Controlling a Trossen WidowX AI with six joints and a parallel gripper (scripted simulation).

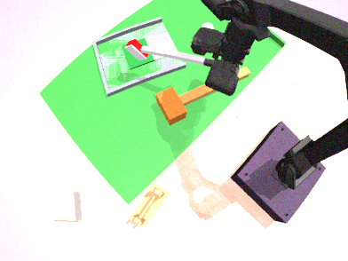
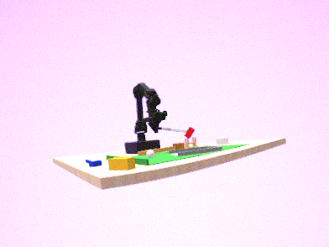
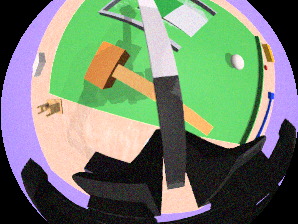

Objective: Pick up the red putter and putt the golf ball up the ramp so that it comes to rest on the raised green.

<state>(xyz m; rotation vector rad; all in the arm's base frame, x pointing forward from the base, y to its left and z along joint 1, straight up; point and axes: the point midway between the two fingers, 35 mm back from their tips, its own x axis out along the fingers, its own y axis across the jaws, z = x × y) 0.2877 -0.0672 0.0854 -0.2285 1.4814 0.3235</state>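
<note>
My gripper tip is now 110 mm short of the red putter, 50 mm to the right of it and 10 mm below it. From my gripper tip the other things lie so: white golf ball 160 mm ahead, 170 mm to the right, 110 mm below; then wooden rack 80 mm behind, 350 mm to the left, 100 mm below; then green mat 190 mm ahead, 10 mm to the left, 130 mm below.
</note>
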